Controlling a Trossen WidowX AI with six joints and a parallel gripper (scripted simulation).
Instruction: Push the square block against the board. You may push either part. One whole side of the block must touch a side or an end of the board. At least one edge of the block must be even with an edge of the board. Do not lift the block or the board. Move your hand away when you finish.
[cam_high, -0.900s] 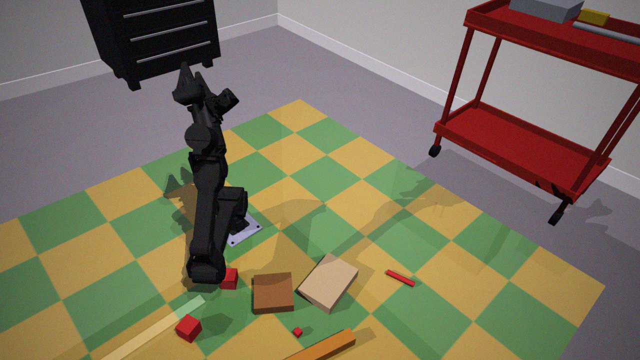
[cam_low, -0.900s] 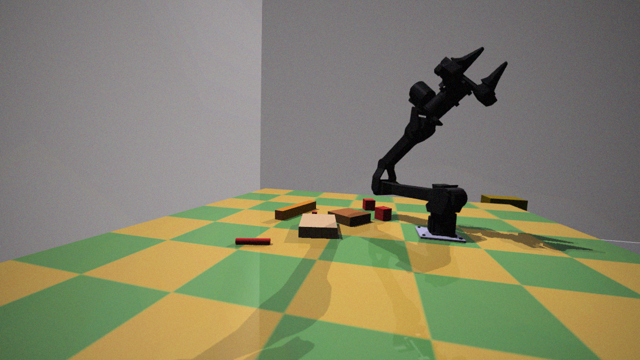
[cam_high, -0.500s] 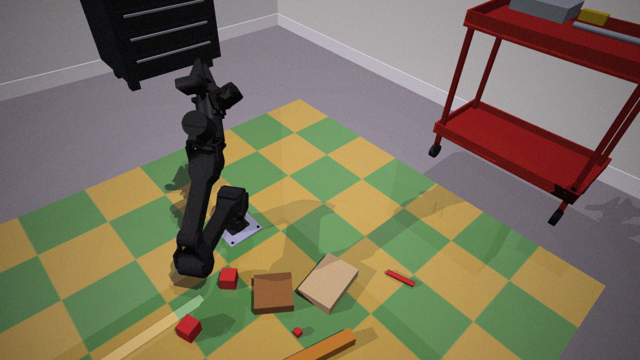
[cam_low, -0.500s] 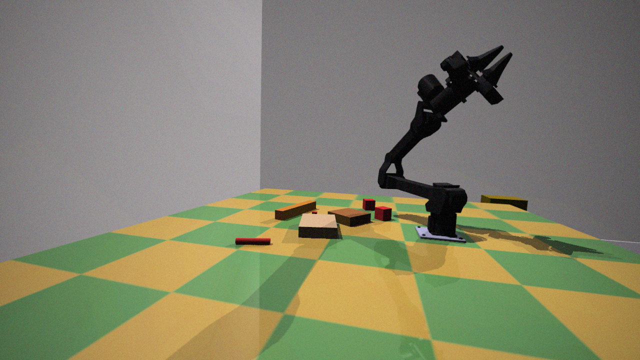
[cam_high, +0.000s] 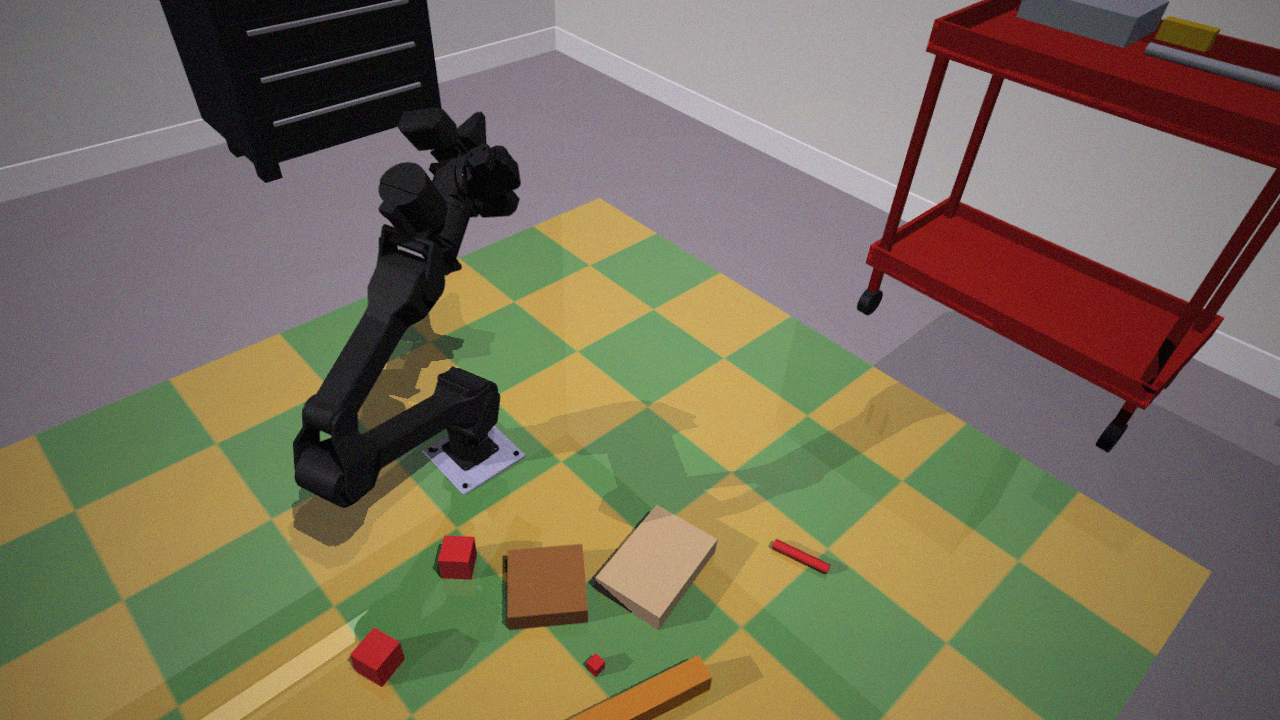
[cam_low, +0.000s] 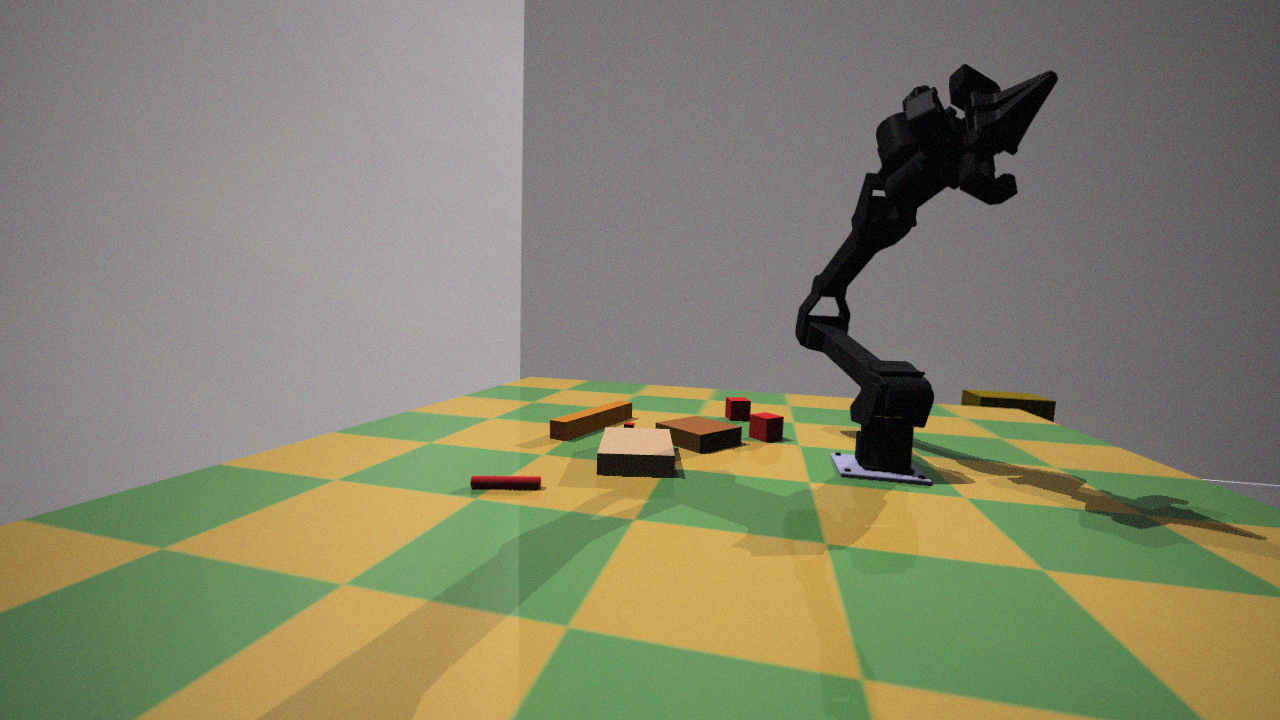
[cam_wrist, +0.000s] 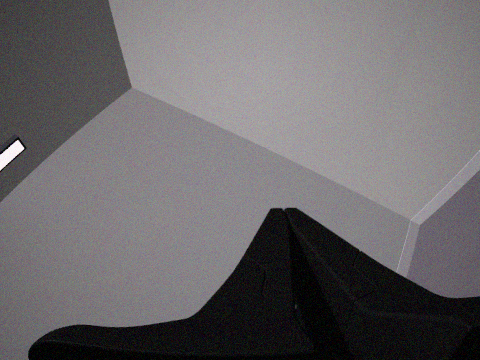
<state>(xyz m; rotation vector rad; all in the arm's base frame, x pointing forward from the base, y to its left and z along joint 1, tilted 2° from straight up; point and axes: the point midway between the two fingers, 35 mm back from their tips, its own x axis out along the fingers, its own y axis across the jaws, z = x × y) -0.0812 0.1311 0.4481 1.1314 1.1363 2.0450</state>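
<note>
My gripper tip is 560 mm short of the orange bar, 460 mm above it and 250 mm to the left of it. The rest, counted from my gripper tip: brown square block (460 mm below, 370 mm ahead, 210 mm to the right); tan board (460 mm below, 450 mm ahead, 80 mm to the right); red rod (570 mm ahead, 470 mm below, 80 mm to the left).
</note>
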